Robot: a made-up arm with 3 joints. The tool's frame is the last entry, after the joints.
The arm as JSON. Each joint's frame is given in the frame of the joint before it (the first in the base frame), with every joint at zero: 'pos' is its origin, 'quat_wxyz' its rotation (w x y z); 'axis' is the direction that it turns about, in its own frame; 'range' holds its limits. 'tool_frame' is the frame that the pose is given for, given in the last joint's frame.
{
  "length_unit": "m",
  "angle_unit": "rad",
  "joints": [
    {
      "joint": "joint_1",
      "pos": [
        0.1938,
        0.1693,
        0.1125
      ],
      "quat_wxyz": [
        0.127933,
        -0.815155,
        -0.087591,
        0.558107
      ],
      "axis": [
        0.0,
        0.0,
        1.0
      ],
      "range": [
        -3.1,
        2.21
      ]
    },
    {
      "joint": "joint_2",
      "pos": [
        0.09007,
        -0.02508,
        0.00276
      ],
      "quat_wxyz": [
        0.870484,
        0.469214,
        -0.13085,
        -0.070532
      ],
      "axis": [
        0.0,
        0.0,
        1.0
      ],
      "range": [
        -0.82,
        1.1
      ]
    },
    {
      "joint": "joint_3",
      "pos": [
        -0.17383,
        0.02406,
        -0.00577
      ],
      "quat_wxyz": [
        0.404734,
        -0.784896,
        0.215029,
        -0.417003
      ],
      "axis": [
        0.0,
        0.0,
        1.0
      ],
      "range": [
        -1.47,
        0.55
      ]
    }
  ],
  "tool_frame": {
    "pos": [
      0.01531,
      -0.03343,
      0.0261
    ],
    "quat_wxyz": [
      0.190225,
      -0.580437,
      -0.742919,
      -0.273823
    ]
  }
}
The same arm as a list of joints. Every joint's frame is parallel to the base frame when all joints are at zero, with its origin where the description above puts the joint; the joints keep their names.
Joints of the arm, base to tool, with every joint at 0 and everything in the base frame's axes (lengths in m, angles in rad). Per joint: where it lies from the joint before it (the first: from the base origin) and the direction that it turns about. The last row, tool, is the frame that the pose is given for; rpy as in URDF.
joint_1: axis -0.932299 0.1108 -0.3443 xyz 0.1938 0.1693 0.1125
joint_2: axis -0.596195 0.734294 0.324597 xyz 0.03 0.0499 -0.0732
joint_3: axis -z xyz -0.0492 -0.1058 0.1312
tool: xyz -0.026 0.026 -0.0261 rpy -0.2348 0.6441 -0.6789
Joint limits (rad, base to tool): -3.1..2.21 -0.82..1.1 -1.47..0.55

